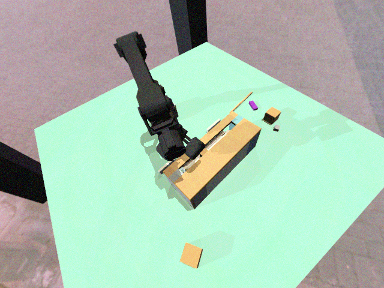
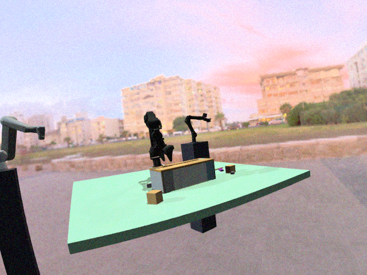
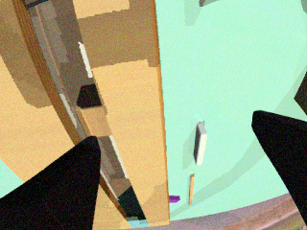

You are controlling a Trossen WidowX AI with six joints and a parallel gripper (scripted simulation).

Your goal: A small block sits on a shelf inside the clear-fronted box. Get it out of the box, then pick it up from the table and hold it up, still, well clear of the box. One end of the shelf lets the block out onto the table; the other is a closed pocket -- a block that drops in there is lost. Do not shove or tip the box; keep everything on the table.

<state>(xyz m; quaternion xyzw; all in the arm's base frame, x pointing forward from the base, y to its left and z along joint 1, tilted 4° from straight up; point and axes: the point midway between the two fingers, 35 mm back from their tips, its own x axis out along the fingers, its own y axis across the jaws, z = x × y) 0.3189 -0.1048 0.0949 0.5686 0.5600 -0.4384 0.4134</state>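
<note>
The tan block is 50 mm ahead of my gripper tip, 30 mm to the left of it and 60 mm below it. The rest, counted from my gripper tip: thin stick: 50 mm behind, 430 mm to the left, 150 mm below; tan box: 40 mm ahead, 60 mm to the left, 90 mm below.
</note>
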